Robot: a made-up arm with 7 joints.
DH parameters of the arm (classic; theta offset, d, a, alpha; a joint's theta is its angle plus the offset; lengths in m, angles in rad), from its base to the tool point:
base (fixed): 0 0.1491 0 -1.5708
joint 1: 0.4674 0 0.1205 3.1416
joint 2: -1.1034 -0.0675 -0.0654 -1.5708
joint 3: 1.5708 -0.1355 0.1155 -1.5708
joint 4: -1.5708 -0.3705 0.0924 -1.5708
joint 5: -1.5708 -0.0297 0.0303 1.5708
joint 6: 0 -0.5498 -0.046 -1.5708
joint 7: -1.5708 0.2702 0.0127 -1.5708
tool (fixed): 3.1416 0.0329 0 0
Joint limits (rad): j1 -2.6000..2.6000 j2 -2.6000..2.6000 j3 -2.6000..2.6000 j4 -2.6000..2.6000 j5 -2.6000..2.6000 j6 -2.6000..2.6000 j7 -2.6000..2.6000
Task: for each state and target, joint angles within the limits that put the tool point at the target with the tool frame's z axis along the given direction. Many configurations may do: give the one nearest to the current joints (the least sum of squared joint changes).
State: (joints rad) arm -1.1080 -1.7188 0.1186 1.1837 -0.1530 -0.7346 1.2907
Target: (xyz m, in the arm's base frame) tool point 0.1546 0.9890 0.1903 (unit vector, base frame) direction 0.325 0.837 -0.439
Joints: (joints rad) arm -0.8496 -1.9491 0.4297 1.0935 0.3906 -0.7594 1.4077
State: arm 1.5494 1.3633 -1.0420 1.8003 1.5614 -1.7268 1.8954
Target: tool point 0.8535 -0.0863 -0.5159 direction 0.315 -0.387 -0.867
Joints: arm 1.1011 2.2201 -0.5875 1.5562 1.6520 -1.7210 2.2786
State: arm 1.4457 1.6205 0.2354 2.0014 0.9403 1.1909 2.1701
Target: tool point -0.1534 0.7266 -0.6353 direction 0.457 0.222 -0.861
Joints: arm 1.2653 1.4991 0.7414 1.2570 1.6043 0.8310 2.1101
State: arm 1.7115 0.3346 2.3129 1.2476 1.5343 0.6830 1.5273
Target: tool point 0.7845 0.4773 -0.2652 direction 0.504 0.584 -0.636
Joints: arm 2.5918 0.3444 2.6000 1.2982 1.4443 0.8810 1.8312
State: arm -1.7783 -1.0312 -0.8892 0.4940 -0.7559 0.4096 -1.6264
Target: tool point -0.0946 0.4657 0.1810 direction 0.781 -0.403 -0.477
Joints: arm -1.9182 -1.1036 -0.5144 0.5713 -1.6801 0.2613 -1.6739
